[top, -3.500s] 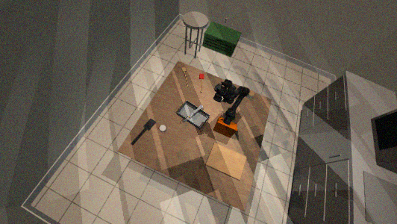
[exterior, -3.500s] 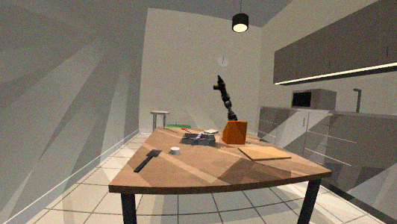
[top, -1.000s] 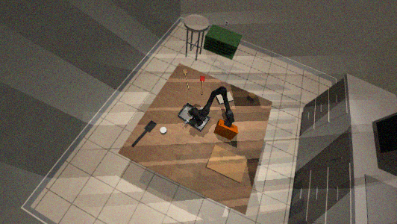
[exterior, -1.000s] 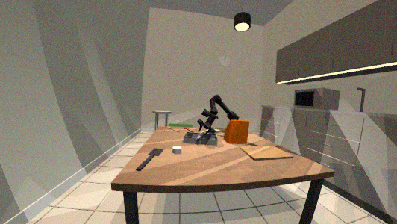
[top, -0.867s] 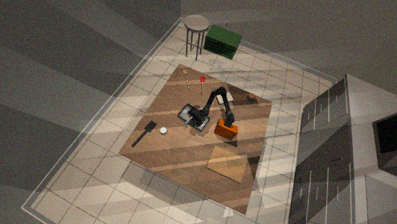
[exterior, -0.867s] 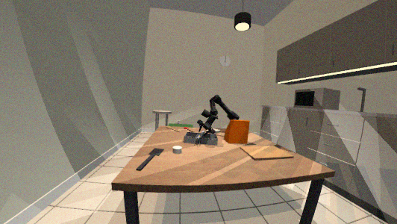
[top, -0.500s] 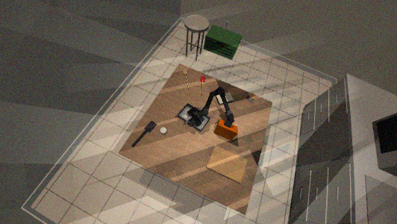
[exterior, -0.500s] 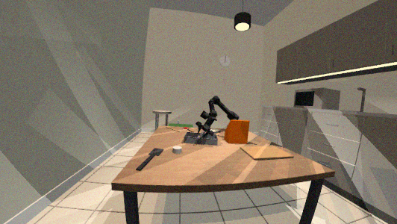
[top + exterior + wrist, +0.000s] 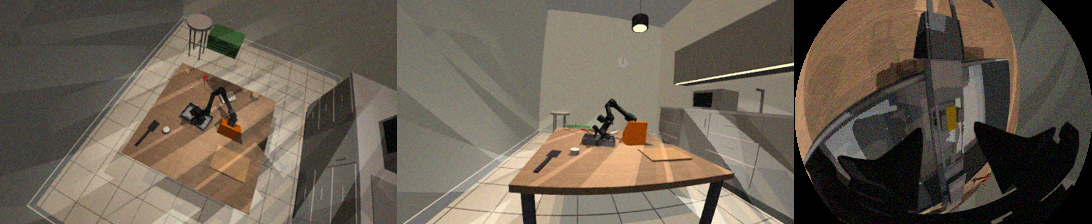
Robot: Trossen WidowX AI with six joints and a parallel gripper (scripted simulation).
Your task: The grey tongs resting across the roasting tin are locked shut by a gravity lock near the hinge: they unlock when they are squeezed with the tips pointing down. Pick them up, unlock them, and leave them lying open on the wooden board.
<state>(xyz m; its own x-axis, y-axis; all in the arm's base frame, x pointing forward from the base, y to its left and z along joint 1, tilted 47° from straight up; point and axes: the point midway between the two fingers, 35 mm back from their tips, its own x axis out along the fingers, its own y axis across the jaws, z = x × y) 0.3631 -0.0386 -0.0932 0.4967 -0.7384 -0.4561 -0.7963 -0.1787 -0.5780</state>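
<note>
Right now my gripper tip is 1 cm past the small yellow piece, 3 cm to the right of it and 2 cm below it. Also, from my gripper tip: white pad 24 cm behind, 44 cm to the right, 3 cm below; roasting tin 3 cm behind, 3 cm to the right, 2 cm below; black spatula 34 cm ahead, 35 cm to the left, 4 cm below.
</note>
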